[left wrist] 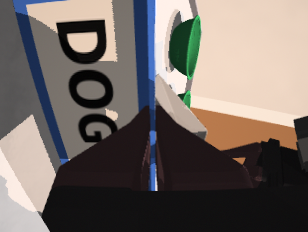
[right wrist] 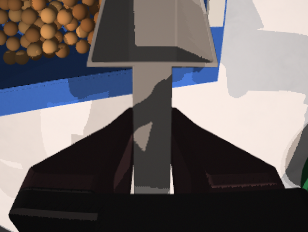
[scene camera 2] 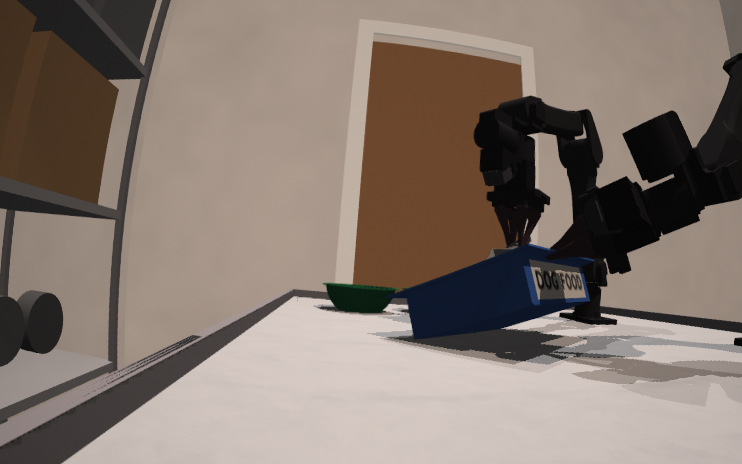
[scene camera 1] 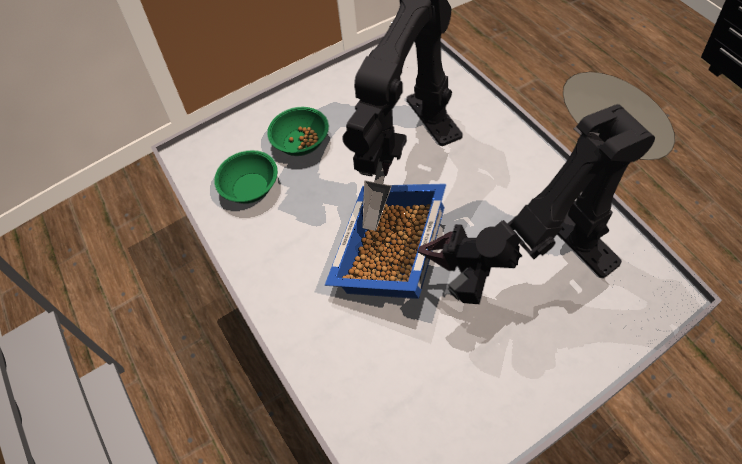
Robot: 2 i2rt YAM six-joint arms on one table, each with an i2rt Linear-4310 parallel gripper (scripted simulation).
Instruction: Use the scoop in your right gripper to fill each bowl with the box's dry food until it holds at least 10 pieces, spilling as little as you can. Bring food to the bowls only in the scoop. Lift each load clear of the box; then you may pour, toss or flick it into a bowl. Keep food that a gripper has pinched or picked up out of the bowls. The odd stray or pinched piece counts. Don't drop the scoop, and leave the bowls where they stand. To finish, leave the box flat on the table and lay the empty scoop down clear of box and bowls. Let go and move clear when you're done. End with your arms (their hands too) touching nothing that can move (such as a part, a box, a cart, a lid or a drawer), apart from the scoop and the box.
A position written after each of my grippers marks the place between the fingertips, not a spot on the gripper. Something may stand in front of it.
Note:
In view: my left gripper (scene camera 2: 546, 256), my right gripper (scene camera 2: 515, 251), a green bowl (scene camera 1: 245, 174), a grey scoop (right wrist: 172, 41) and a green bowl (scene camera 1: 285, 125).
The grey scoop shows as well in the left wrist view (left wrist: 165, 96). My left gripper is seen too in the left wrist view (left wrist: 153, 115) and in scene camera 1 (scene camera 1: 419, 250). My right gripper shows as well in the right wrist view (right wrist: 152, 117).

